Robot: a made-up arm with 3 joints. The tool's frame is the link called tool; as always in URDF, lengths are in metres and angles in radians.
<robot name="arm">
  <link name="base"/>
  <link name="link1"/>
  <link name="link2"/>
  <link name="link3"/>
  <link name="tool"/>
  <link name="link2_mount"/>
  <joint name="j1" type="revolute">
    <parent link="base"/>
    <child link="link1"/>
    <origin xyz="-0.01 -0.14 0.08" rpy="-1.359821 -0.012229 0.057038"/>
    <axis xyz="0 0 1"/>
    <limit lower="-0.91" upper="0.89"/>
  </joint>
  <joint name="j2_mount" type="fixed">
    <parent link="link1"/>
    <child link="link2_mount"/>
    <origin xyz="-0.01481 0.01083 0.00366" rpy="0 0 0"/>
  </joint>
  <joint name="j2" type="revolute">
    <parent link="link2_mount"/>
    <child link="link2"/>
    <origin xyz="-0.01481 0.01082 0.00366" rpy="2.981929 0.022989 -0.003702"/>
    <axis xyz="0 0 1"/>
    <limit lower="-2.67" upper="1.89"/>
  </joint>
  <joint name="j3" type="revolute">
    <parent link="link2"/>
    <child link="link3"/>
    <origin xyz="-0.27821 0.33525 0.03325" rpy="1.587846 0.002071 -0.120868"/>
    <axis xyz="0 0 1"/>
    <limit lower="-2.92" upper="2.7"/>
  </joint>
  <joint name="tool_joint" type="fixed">
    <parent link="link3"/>
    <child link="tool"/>
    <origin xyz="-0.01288 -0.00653 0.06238" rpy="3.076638 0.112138 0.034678"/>
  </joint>
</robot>
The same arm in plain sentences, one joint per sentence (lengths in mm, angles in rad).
The arm has three revolute joints in a row. What follows holds with every joint at zero, and every direction is one of the base frame's. The first joint sits 10 mm along -x and 140 mm along -y and 80 mm along +z from the base frame's origin and rotates about the direction (-0.058299, 0.976091, 0.209398), from -0.91 to 0.89 rad. The second joint sits 30 mm along -x and 10 mm along +y and 20 mm along -z from the first joint and rotates about the direction (0.034299, -0.998079, -0.051599), from -2.67 to 1.89 rad. The third joint sits 280 mm along -x and 60 mm along -y and 330 mm along +z from the second joint and rotates about the direction (-0.111903, 0.064502, -0.991624), from -2.92 to 2.7 rad. The tool frame, which is the frame that the pose is given for, sits 20 mm along -x and 10 mm along +y and 60 mm along -z from the third joint; its axes are the base frame's turned by roll 0, pitch 0 and yaw 0 rad (as in URDF: about the fixed x, then y, then z).
